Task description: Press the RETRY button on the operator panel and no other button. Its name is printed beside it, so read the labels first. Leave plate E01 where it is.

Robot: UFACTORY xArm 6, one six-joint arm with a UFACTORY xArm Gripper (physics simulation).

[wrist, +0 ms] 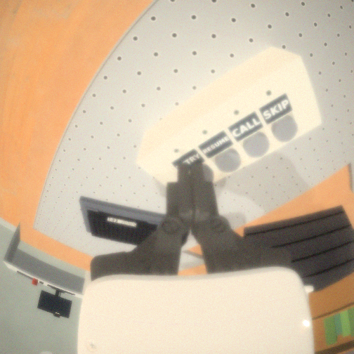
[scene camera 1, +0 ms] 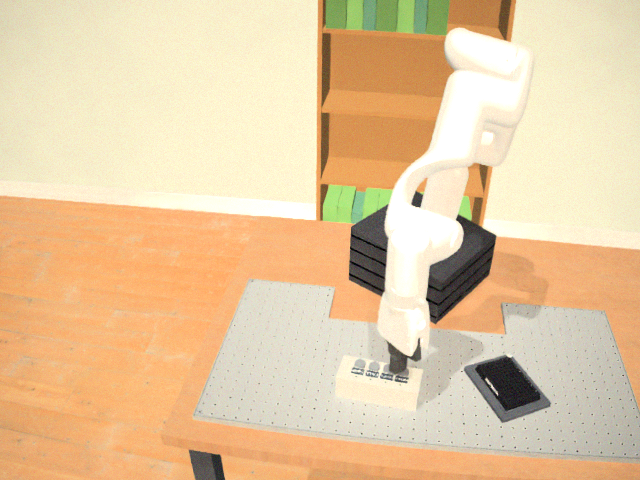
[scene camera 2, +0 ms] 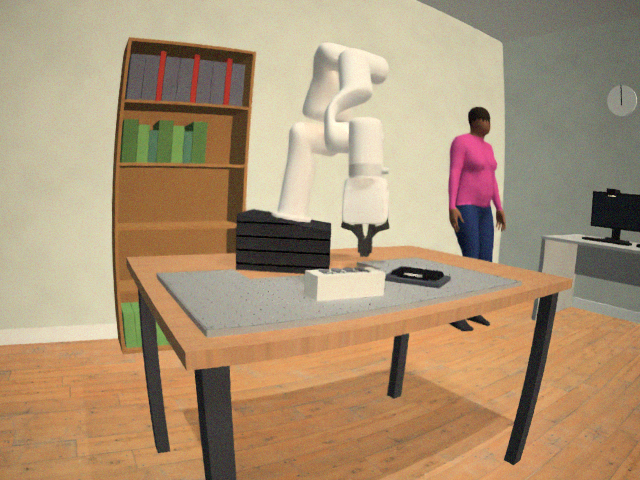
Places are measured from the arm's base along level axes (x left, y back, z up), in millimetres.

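Where they show: gripper, fingertip midpoint: (scene camera 1: 397,370) (scene camera 2: 364,256); arm's base, link origin: (scene camera 2: 291,218).
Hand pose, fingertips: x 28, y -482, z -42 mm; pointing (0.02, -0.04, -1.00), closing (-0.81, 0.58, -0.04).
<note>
Each offset is from my fingertips to the top centre of the thing. Level surfaces: height alone.
The cream operator panel {dx -37, dy +14, dz -33 mm} (scene camera 1: 376,393) (scene camera 2: 345,287) (wrist: 270,67) stands on the grey mat with a row of round grey buttons. In the wrist view the labels read SKIP (wrist: 276,109), CALL (wrist: 246,127), RESUME (wrist: 215,144) and, partly covered, "TRY" (wrist: 192,159) at the end. The button beside "TRY" (wrist: 207,172) is mostly hidden behind the fingers. My gripper (scene camera 1: 397,369) (scene camera 2: 365,254) (wrist: 187,177) is shut and empty, pointing down over that end; scene camera 2 shows a small gap above the panel. A black plate {dx +220, dy +111, dz -63 mm} (scene camera 1: 511,384) (scene camera 2: 421,272) (wrist: 120,232) lies on its dark base; its label is not legible.
The perforated grey mat {dz -89 mm} (scene camera 1: 279,351) (scene camera 2: 232,299) (wrist: 150,75) lies on the wooden table (scene camera 1: 289,253) (scene camera 2: 310,338). The stacked black block (scene camera 1: 372,263) (scene camera 2: 281,245) (wrist: 310,240) stands behind the panel, under the arm's base. A person (scene camera 2: 475,170) stands beyond the table.
</note>
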